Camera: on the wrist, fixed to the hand. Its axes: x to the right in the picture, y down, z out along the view.
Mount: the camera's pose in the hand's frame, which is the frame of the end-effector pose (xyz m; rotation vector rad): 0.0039 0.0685 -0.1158 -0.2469 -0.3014 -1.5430
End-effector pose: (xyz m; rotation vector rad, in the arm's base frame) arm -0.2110 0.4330 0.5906 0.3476 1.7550 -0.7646
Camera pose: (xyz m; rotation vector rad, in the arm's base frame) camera -0.2582 0.5588 0.5831 -1.3882 1.5604 -1.4823
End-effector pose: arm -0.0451 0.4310 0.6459 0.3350 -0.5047 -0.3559
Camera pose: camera 0.0353 0.5158 0.5791 0.3796 -0.4003 -1.9696
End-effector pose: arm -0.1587 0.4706 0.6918 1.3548 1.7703 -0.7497
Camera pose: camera -0.1188 0.5852 0.7500 -0.5303 2.3116 -1.2935
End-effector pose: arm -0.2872 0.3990 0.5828 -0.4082 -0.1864 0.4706
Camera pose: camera -0.2804 0.4174 0.4496 -0.3245 -0.7685 -1.0287
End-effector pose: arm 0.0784 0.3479 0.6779 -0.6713 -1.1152 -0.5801
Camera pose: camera 0.1996 0.3079 0.6351 0.0519 -1.7613 -1.9833
